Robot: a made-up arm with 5 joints. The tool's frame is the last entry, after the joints.
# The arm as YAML. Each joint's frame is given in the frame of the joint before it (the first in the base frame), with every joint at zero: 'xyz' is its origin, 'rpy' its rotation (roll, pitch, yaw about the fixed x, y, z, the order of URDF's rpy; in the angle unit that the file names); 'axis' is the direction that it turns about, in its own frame. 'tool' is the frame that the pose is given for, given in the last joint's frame.
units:
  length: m
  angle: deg
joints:
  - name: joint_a
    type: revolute
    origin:
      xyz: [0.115, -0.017, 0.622]
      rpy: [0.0, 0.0, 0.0]
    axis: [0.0, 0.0, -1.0]
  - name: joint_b
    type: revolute
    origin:
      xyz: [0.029, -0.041, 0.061]
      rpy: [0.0, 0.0, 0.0]
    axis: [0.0, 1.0, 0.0]
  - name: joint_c
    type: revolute
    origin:
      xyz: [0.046, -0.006, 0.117]
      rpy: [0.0, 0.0, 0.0]
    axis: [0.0, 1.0, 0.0]
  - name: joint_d
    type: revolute
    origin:
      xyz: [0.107, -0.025, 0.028]
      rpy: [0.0, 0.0, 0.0]
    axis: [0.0, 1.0, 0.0]
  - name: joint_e
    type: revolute
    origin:
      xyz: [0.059, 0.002, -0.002]
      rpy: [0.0, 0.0, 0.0]
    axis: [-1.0, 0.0, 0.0]
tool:
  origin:
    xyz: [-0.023, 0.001, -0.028]
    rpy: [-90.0, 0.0, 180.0]
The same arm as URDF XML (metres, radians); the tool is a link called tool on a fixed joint. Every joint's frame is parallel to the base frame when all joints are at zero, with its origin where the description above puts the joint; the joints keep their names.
<robot name="arm">
<link name="base"/>
<link name="link1"/>
<link name="link2"/>
<link name="link3"/>
<link name="link4"/>
<link name="link5"/>
<link name="tool"/>
<joint name="joint_a" type="continuous"><parent link="base"/><child link="link1"/><origin xyz="0.1150 -0.0170 0.6220" rpy="0.0000 0.0000 0.0000"/><axis xyz="0 0 -1"/></joint>
<joint name="joint_b" type="continuous"><parent link="link1"/><child link="link2"/><origin xyz="0.0290 -0.0410 0.0610" rpy="0.0000 0.0000 0.0000"/><axis xyz="0 1 0"/></joint>
<joint name="joint_c" type="continuous"><parent link="link2"/><child link="link3"/><origin xyz="0.0460 -0.0060 0.1170" rpy="0.0000 0.0000 0.0000"/><axis xyz="0 1 0"/></joint>
<joint name="joint_d" type="continuous"><parent link="link3"/><child link="link4"/><origin xyz="0.1070 -0.0250 0.0280" rpy="0.0000 0.0000 0.0000"/><axis xyz="0 1 0"/></joint>
<joint name="joint_e" type="continuous"><parent link="link4"/><child link="link5"/><origin xyz="0.0590 0.0020 -0.0020" rpy="0.0000 0.0000 0.0000"/><axis xyz="-1 0 0"/></joint>
<joint name="tool_fixed" type="fixed"><parent link="link5"/><child link="tool"/><origin xyz="-0.0230 0.0010 -0.0280" rpy="-1.5708 0.0000 3.1416"/></joint>
</robot>

